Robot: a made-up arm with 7 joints. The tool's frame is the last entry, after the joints. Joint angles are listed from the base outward. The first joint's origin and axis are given. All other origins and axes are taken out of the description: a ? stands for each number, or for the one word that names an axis. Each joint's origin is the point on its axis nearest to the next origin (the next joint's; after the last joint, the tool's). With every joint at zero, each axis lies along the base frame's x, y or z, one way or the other. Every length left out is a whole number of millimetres.
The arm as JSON. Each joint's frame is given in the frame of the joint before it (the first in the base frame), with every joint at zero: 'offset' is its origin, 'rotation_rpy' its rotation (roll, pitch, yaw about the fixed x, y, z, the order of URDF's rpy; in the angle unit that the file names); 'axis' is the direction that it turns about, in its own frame. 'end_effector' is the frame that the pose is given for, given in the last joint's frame.
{
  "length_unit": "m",
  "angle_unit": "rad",
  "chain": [
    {
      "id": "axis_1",
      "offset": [
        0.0,
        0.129,
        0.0
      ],
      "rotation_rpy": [
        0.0,
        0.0,
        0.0
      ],
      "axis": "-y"
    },
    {
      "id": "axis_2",
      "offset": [
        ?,
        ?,
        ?
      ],
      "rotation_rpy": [
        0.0,
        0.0,
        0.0
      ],
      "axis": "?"
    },
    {
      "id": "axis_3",
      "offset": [
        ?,
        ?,
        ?
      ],
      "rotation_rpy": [
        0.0,
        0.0,
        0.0
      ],
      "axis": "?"
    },
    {
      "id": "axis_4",
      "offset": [
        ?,
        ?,
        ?
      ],
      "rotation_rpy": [
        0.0,
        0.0,
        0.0
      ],
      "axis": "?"
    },
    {
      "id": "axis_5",
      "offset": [
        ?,
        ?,
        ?
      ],
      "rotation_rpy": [
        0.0,
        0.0,
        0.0
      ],
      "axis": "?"
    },
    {
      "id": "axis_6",
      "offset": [
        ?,
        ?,
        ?
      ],
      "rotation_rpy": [
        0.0,
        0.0,
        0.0
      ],
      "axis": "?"
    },
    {
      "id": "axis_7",
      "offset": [
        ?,
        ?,
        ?
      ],
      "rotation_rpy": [
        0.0,
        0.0,
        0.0
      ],
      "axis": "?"
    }
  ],
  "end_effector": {
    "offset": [
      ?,
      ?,
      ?
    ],
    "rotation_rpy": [
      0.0,
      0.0,
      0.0
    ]
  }
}
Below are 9 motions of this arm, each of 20 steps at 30 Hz.
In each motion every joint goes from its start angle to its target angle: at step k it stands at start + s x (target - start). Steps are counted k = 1, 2, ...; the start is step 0. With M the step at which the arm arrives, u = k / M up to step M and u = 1 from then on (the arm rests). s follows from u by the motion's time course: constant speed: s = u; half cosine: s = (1 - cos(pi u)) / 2; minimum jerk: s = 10 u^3 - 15 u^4 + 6 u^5.
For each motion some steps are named. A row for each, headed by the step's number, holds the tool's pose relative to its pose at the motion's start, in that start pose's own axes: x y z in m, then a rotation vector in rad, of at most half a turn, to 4 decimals.
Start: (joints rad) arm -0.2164 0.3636 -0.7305 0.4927 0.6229 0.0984 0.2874
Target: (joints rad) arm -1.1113 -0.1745 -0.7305 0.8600 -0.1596 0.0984 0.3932
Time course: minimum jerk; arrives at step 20
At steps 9, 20:
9: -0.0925 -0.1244 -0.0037 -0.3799 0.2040 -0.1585
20: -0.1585 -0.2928 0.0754 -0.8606 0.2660 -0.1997

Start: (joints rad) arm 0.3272 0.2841 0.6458 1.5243 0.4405 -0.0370 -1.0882
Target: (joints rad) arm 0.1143 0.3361 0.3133 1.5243 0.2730 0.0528 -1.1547
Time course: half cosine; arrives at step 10
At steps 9, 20:
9: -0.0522 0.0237 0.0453 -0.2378 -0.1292 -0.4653
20: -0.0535 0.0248 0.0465 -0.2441 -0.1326 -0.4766

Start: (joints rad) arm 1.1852 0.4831 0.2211 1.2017 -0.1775 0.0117 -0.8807
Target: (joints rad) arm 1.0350 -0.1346 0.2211 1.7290 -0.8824 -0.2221 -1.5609
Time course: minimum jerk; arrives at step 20
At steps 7, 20:
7: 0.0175 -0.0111 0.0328 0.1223 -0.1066 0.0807
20: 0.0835 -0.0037 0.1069 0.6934 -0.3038 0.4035

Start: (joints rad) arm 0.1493 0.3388 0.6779 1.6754 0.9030 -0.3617 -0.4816
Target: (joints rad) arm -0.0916 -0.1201 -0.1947 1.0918 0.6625 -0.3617 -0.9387
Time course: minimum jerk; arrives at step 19
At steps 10, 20:
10: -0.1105 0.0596 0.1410 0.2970 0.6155 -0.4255
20: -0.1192 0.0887 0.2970 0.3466 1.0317 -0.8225

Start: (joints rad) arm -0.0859 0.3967 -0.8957 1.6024 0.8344 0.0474 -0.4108
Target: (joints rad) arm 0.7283 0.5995 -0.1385 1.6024 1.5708 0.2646 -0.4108
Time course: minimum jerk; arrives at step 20
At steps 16, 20:
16: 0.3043 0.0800 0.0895 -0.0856 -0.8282 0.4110
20: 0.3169 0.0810 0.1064 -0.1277 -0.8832 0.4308

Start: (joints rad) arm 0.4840 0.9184 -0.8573 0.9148 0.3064 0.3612 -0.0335
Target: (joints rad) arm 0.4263 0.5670 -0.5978 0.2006 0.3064 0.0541 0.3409
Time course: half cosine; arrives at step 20
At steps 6, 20:
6: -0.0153 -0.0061 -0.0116 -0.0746 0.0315 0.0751
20: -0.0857 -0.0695 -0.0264 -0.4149 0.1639 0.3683

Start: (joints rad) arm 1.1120 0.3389 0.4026 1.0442 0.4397 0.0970 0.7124
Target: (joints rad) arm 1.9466 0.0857 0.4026 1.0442 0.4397 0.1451 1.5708
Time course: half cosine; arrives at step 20
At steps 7, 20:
7: 0.0434 -0.0247 -0.0445 -0.3376 -0.2060 0.0022
20: 0.1952 -0.1192 -0.1038 -1.2709 -0.7089 -0.2609

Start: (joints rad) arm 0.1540 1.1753 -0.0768 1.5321 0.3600 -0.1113 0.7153
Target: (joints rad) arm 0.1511 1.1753 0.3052 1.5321 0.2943 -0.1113 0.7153
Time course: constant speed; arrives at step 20
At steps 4, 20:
4: 0.0058 0.0118 0.0103 0.0696 -0.0078 -0.0307
20: 0.0295 0.0494 0.0597 0.3515 -0.0322 -0.1471

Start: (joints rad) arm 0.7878 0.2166 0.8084 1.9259 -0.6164 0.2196 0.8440
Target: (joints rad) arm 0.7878 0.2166 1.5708 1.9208 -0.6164 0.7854 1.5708
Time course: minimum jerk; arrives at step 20
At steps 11, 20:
11: -0.0499 0.0449 0.0637 -0.0366 0.2946 0.4947
20: -0.0773 0.0564 0.1202 -0.0135 0.2892 0.9004

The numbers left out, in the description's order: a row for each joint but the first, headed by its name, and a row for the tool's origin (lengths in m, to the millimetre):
axis_2: xyz 0.0 0.0 0.0, axis +x
axis_3: xyz 0.0 0.0 -0.179, axis +z
axis_4: xyz 0.0 0.0 0.0, axis -y
axis_5: xyz 0.0 0.0 -0.22, axis +z
axis_6: xyz 0.0 0.0 0.0, axis +y
axis_7: xyz 0.0 0.0 0.0, axis -x
tool: xyz 0.0 0.0 0.0

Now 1 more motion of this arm.
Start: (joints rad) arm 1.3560 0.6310 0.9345 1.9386 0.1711 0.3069 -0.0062
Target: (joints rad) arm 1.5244 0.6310 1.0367 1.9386 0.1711 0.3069 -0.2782
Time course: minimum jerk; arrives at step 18
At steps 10, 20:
10: 0.0118 0.0172 -0.0030 0.2799 -0.0644 0.0630
20: 0.0185 0.0289 -0.0033 0.4640 -0.0990 0.1120

